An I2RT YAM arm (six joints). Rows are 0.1 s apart.
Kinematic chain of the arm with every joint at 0, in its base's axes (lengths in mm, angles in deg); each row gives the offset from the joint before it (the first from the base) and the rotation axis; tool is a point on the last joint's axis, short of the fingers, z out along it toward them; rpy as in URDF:
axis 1: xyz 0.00 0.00 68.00 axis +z
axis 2: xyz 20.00 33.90 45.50 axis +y
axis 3: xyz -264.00 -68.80 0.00 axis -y
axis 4: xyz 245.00 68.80 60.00 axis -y
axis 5: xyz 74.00 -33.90 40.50 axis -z
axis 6: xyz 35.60 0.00 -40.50 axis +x
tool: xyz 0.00 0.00 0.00 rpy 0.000 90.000 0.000
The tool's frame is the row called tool.
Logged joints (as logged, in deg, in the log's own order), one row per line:
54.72, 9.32, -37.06, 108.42, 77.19, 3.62
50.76, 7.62, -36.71, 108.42, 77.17, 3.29
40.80, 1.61, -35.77, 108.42, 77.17, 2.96
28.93, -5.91, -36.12, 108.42, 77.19, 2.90
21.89, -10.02, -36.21, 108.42, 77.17, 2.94
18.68, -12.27, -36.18, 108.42, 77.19, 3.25
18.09, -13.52, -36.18, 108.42, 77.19, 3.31
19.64, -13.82, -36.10, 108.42, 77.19, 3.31
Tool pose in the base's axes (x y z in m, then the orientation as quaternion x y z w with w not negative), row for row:
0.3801, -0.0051, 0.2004, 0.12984, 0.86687, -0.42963, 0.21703
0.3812, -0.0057, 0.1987, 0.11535, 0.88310, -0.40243, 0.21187
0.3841, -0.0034, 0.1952, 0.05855, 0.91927, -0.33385, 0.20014
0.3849, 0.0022, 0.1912, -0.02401, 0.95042, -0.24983, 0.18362
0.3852, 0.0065, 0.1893, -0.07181, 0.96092, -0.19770, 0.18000
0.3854, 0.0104, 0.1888, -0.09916, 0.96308, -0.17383, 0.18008
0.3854, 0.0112, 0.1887, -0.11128, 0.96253, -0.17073, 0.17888
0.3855, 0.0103, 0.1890, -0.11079, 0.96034, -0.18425, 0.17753
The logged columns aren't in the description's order. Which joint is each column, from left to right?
Columns, left to right: axis 5, axis 6, axis 4, axis 2, axis 3, axis 1.
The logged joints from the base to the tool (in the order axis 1, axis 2, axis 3, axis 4, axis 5, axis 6), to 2 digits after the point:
3.62, 108.42, 77.19, -37.06, 54.72, 9.32
3.29, 108.42, 77.17, -36.71, 50.76, 7.62
2.96, 108.42, 77.17, -35.77, 40.80, 1.61
2.90, 108.42, 77.19, -36.12, 28.93, -5.91
2.94, 108.42, 77.17, -36.21, 21.89, -10.02
3.25, 108.42, 77.19, -36.18, 18.68, -12.27
3.31, 108.42, 77.19, -36.18, 18.09, -13.52
3.31, 108.42, 77.19, -36.10, 19.64, -13.82

